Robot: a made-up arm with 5 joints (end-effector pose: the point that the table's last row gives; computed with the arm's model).
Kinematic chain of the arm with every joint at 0, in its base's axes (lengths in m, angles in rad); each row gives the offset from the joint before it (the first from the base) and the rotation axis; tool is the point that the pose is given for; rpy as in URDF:
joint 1: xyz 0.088 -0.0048 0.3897 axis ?
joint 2: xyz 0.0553 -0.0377 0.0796 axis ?
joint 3: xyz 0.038 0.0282 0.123 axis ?
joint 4: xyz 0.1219 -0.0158 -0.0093 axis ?
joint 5: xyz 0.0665 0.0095 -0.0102 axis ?
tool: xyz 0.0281 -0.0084 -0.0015 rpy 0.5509 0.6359 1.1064
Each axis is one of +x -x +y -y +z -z.
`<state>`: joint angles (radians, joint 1 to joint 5).
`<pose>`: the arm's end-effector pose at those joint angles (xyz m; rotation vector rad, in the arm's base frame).
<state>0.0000 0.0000 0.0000 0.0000 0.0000</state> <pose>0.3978 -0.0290 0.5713 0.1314 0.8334 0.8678</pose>
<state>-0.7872 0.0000 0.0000 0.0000 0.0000</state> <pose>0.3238 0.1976 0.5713 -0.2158 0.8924 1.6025</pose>
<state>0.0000 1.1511 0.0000 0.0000 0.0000</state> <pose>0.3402 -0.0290 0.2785 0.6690 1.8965 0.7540</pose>
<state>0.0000 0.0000 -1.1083 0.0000 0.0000</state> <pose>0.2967 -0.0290 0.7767 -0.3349 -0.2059 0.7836</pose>
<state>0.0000 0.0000 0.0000 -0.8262 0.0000</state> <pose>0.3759 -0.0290 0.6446 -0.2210 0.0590 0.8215</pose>
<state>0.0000 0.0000 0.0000 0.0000 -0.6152</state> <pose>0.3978 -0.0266 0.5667 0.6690 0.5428 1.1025</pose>
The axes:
joint 1: -z
joint 2: +y
joint 3: +y
joint 4: +y
joint 5: -x

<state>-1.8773 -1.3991 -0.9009 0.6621 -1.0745</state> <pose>0.1424 -0.1153 0.7205 -0.7625 0.8234 -2.3733</pose>
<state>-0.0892 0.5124 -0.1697 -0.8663 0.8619</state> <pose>0.4334 0.0036 0.5513 -0.7192 0.6118 0.3439</pose>
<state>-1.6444 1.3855 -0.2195 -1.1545 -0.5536</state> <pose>0.0868 0.3130 0.3219 -0.0066 1.1246 2.5836</pose>
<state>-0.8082 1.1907 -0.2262 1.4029 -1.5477</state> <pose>0.2123 0.1043 0.3214 1.3011 1.9835 -0.6471</pose>
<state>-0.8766 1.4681 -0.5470 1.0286 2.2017</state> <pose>0.2320 0.1493 0.2545 1.9275 -0.9363 -0.9037</pose>
